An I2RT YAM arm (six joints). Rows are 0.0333 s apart.
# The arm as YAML. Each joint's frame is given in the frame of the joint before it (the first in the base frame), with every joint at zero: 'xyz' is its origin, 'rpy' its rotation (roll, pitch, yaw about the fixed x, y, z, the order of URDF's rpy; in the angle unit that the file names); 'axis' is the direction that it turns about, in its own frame. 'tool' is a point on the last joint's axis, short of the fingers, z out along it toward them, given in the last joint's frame.
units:
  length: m
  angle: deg
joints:
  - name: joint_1
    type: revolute
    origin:
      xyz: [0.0, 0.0, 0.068]
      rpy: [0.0, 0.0, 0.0]
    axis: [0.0, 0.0, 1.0]
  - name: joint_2
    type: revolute
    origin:
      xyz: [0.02, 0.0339, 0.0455]
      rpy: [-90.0, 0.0, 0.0]
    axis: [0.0, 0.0, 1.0]
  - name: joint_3
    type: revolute
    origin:
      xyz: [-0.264, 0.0, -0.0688]
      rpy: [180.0, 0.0, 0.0]
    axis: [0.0, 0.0, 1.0]
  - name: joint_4
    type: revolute
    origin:
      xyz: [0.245, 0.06, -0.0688]
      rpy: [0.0, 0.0, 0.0]
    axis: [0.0, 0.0, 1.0]
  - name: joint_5
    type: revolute
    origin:
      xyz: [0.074, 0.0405, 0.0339]
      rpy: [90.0, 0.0, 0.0]
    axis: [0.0, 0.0, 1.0]
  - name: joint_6
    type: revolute
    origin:
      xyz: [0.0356, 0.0, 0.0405]
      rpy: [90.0, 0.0, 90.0]
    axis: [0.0, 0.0, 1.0]
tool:
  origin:
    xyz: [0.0, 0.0, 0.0]
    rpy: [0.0, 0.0, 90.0]
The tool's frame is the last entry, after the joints.
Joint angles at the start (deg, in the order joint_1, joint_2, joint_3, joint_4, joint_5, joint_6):
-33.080 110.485 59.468 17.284 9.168 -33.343
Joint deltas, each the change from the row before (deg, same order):
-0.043 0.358 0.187 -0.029 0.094 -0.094
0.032 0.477 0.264 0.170 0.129 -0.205
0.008 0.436 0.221 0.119 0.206 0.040
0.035 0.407 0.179 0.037 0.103 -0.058
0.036 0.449 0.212 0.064 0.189 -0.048
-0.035 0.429 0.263 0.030 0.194 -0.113
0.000 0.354 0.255 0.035 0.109 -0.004
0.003 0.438 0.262 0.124 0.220 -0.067
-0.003 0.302 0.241 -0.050 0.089 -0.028
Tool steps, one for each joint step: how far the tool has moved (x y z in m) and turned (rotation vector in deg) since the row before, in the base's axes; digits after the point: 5 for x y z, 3 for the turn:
0.00053 -0.00077 -0.00149 0.009 0.251 -0.069
0.00128 -0.00066 -0.00159 -0.159 0.195 0.038
0.00094 -0.00070 -0.00163 -0.020 0.120 -0.185
0.00087 -0.00034 -0.00179 0.021 0.226 -0.018
0.00097 -0.00046 -0.00187 -0.023 0.231 -0.093
0.00081 -0.00096 -0.00154 -0.084 0.240 -0.132
0.00093 -0.00068 -0.00108 -0.019 0.090 -0.087
0.00102 -0.00080 -0.00148 -0.115 0.151 -0.140
0.00078 -0.00059 -0.00094 0.002 0.137 -0.060

